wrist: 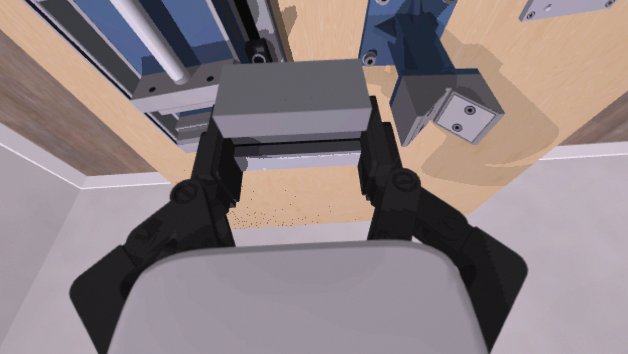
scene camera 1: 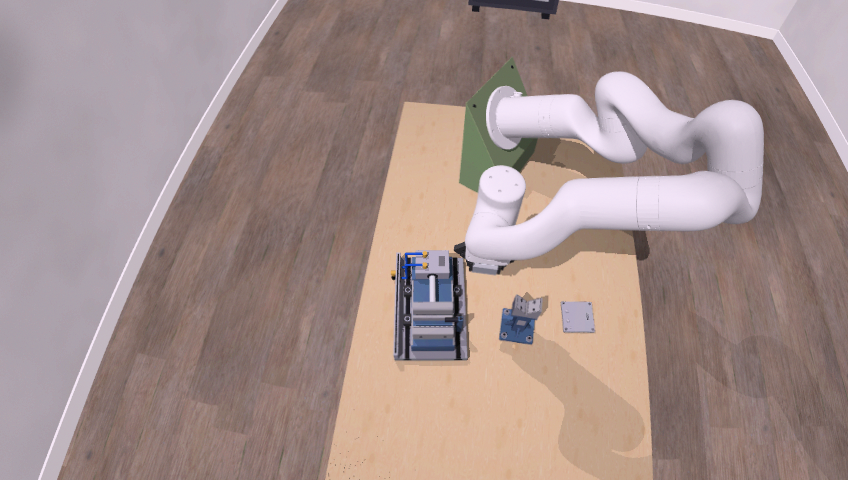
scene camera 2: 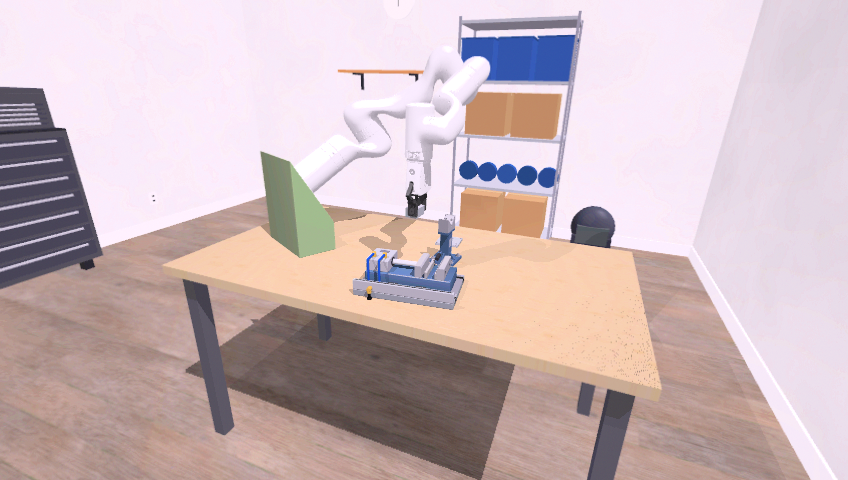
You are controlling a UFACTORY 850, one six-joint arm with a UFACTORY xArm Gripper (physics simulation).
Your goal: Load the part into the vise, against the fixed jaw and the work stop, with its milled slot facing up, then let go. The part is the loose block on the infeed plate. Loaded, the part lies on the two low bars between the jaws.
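Observation:
My gripper is shut on the part, a grey block held crosswise above the table. In the wrist view a dark groove runs along its palm side, apparently the milled slot. The vise stands left of the part in scene camera 1. Its moving jaw and fixed jaw are apart. The black work stop is at the jaw gap's right. The infeed plate holds no block. Fingers are mostly hidden in scene camera 1.
A blue stand with a tilted grey V-shaped head rises between the vise and the infeed plate. The green arm mount is at the table's back. Blue hoses run beside the vise cylinder.

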